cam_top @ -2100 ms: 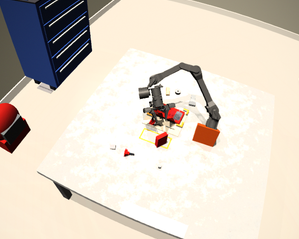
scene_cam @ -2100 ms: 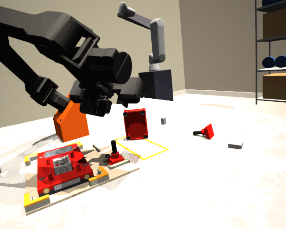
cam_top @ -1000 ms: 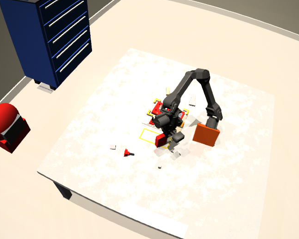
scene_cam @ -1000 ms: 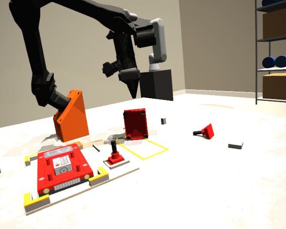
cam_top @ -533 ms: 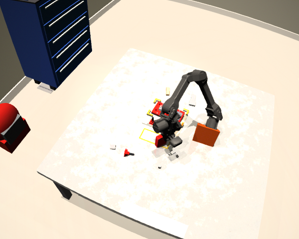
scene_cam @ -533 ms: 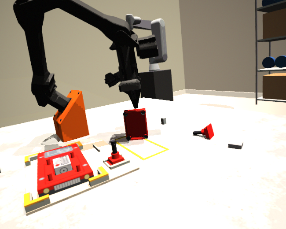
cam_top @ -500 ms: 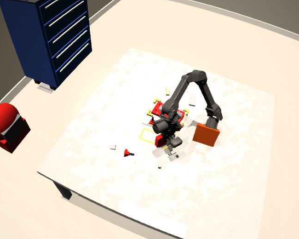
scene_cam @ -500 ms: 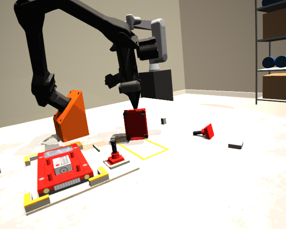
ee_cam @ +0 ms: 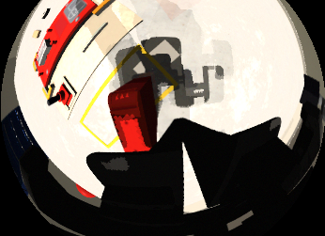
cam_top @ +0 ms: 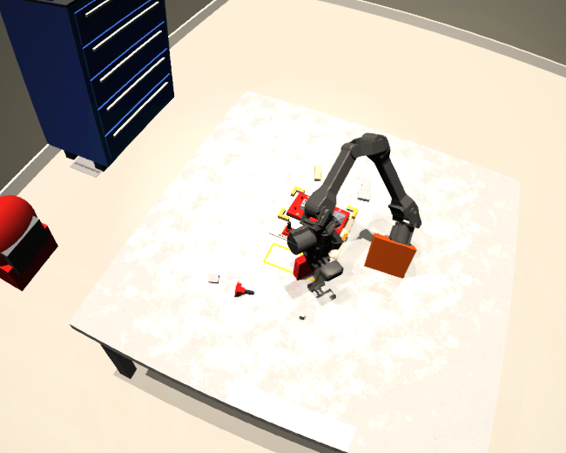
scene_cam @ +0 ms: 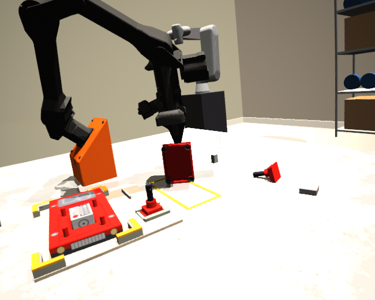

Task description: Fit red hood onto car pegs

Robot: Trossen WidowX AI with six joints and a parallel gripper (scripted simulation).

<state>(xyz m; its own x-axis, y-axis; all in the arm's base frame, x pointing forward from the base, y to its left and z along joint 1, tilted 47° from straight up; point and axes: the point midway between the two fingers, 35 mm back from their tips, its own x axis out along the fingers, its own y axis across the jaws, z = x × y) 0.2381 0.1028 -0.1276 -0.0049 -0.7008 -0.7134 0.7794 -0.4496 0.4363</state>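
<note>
My gripper tip is 3 cm short of the hood, 2 cm to the left of it and 3 cm above it. Also, from my gripper tip: grey engine block: 9 cm ahead, 27 cm to the right, 5 cm below.
</note>
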